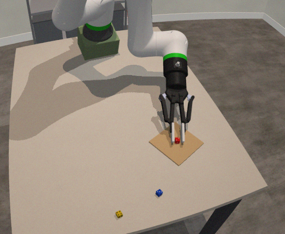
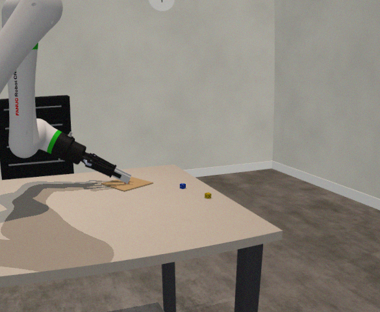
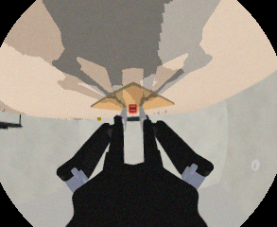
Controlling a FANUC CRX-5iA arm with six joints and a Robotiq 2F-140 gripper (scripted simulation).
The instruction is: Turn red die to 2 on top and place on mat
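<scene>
Right now my hand is 2 cm short of the red die, 2 cm above it and 1 cm to the left of it. The rest, counted from my hand: tan mat (3 cm below, 2 cm ahead, 1 cm to the right); blue die (17 cm ahead, 16 cm to the right, 3 cm below); yellow die (30 cm to the right, 18 cm ahead, 3 cm below).
</scene>
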